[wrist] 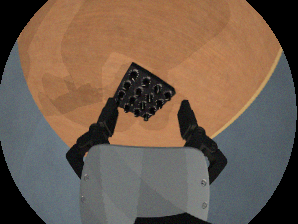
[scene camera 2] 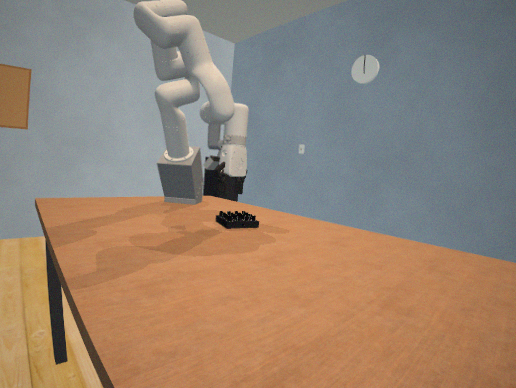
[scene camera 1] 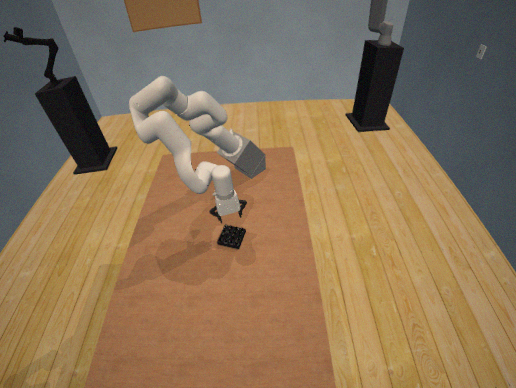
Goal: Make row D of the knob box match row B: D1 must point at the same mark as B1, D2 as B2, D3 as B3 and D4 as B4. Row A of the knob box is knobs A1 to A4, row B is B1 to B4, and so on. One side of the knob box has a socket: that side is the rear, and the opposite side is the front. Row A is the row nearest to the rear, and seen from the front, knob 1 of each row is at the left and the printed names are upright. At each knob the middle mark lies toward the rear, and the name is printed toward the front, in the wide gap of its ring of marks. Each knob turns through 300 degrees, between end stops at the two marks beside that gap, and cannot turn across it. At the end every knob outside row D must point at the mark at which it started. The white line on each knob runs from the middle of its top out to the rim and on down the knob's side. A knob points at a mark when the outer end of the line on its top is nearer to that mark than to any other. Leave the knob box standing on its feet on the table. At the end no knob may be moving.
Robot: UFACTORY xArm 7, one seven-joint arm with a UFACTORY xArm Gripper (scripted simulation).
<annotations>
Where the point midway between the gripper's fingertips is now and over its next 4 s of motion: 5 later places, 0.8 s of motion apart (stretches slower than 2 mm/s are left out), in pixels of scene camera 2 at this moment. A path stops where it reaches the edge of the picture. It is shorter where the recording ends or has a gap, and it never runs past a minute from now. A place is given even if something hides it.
My gripper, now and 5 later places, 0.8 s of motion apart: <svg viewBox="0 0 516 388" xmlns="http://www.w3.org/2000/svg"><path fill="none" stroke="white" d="M230 194L230 194L229 198L229 206L229 210L228 213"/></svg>
</annotations>
